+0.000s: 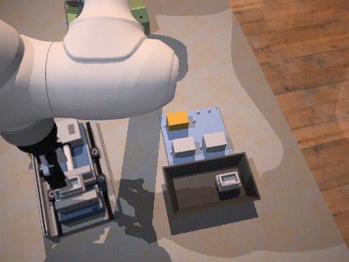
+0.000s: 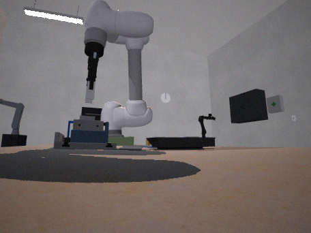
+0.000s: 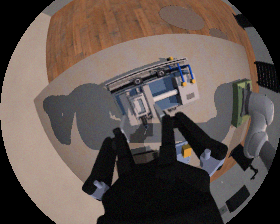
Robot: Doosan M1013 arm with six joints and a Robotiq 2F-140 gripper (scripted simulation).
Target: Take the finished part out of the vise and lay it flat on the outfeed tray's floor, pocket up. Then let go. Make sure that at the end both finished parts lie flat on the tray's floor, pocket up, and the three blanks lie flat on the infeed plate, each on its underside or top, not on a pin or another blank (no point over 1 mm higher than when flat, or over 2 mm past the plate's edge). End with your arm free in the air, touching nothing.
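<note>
Right now the vise is 6 cm behind my hand, 2 cm to the right of it and 16 cm below it. From my hand the other things lie so: orange block 22 cm behind, 28 cm to the left, 18 cm below; then grey block 13 cm behind, 29 cm to the left, 18 cm below; then blue fixture plate 18 cm behind, 33 cm to the left, 20 cm below.
</note>
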